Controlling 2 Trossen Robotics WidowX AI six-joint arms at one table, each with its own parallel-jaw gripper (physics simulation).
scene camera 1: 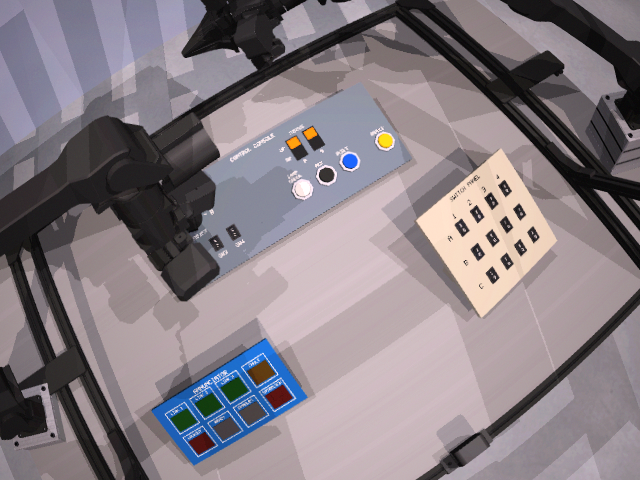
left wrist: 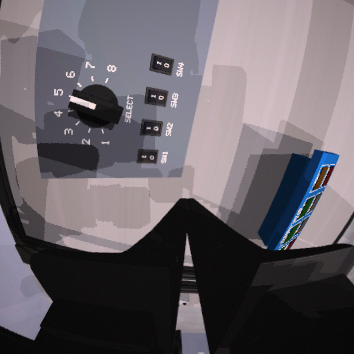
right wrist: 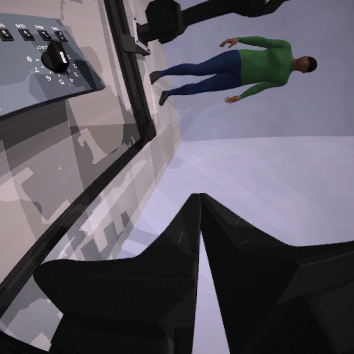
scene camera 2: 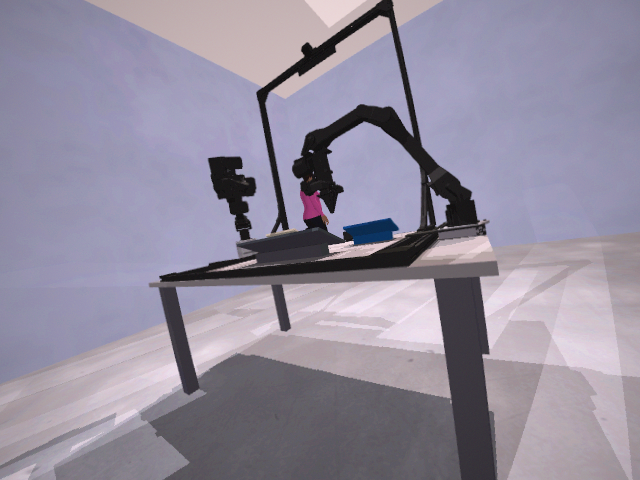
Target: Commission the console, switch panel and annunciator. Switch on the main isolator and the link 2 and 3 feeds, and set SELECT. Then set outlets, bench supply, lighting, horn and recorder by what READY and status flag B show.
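Places are measured from the left arm's base along level axes (x ahead, y left, z up), in millimetres.
Pixels of known places: left gripper, fingertip midpoint: (scene camera 1: 176,261) (left wrist: 185,204) (scene camera 2: 332,213); right gripper, fingertip midpoint: (scene camera 1: 182,55) (right wrist: 197,199) (scene camera 2: 248,186); left arm's base, origin of the base link: (scene camera 1: 30,416) (right wrist: 141,34) (scene camera 2: 463,224); right arm's base, origin of the base link: (scene camera 1: 635,112) (scene camera 2: 245,240).
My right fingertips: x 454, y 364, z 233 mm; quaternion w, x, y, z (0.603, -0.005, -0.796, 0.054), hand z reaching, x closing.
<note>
For each thing: its top centre in the pictures, then the offset to it from my right fingertips. "spot": a spot on its surface instead.
- blue-grey control console, middle of its top: (scene camera 1: 267,167) (scene camera 2: 283,233) dx +64, dy -130, dz -160 mm
- black SELECT knob, middle of its top: (left wrist: 86,106) (scene camera 1: 186,212) (right wrist: 65,51) dx -69, dy -156, dz -160 mm
- SW2, middle of its top: (left wrist: 150,128) dx -72, dy -203, dz -200 mm
- SW3, middle of its top: (left wrist: 155,96) (scene camera 1: 215,241) dx -43, dy -196, dz -200 mm
- SW4, middle of its top: (left wrist: 161,62) (scene camera 1: 232,230) dx -14, dy -188, dz -200 mm
- blue annunciator, middle of its top: (scene camera 1: 218,395) (left wrist: 304,228) (scene camera 2: 368,222) dx -98, dy -424, dz -178 mm
- cream switch panel, surface spot: (scene camera 1: 480,302) spot: dx +281, dy -415, dz -215 mm
The blue-grey control console (scene camera 1: 258,186) (scene camera 2: 294,240) (left wrist: 125,30) (right wrist: 20,92) carries a black SELECT knob (left wrist: 96,106) (right wrist: 55,59), whose white pointer appears to be at 5. Beside it are rockers SW1 (left wrist: 148,156), SW2 (left wrist: 151,128), SW3 (left wrist: 156,97) and SW4 (left wrist: 162,64); their positions are unclear. The blue annunciator (scene camera 1: 284,374) (scene camera 2: 370,232) has dull tiles; its READY tile (scene camera 1: 225,428) is grey. The cream switch panel (scene camera 1: 480,302) has small black rockers. My left gripper (scene camera 2: 331,209) (left wrist: 185,204) is shut and empty above the console's end. My right gripper (scene camera 1: 186,54) (right wrist: 197,199) is shut and empty.
In scene camera 1, the left arm (scene camera 1: 105,170) covers the console's left end and SELECT knob. The right gripper is beyond the black frame rail (scene camera 1: 330,38). The console also has orange-topped switches (scene camera 1: 296,147) (scene camera 1: 313,137) and white (scene camera 1: 302,189), black (scene camera 1: 326,175), blue (scene camera 1: 349,161) and yellow (scene camera 1: 385,140) buttons.
</note>
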